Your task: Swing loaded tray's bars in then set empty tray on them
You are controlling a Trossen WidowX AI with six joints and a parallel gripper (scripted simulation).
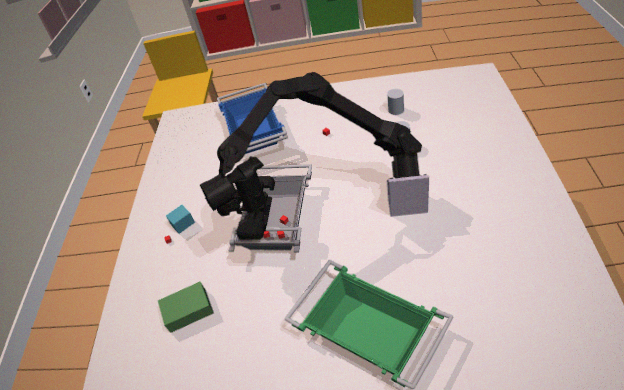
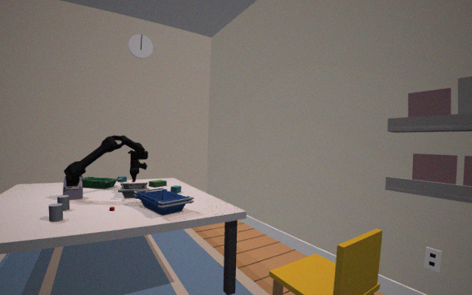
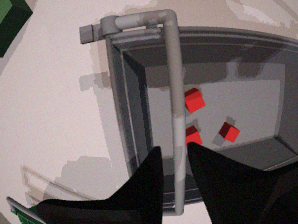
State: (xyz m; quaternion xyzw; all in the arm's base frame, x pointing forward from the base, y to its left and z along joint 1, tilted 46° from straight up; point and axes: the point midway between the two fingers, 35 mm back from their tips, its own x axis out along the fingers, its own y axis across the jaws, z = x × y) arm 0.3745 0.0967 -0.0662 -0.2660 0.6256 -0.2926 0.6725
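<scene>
The green tray is 26 cm to the left of my gripper tip, 26 cm behind it and 3 cm below it. The rest, counted from my gripper tip: green block 20 cm to the left, 20 cm ahead, 5 cm below.
</scene>
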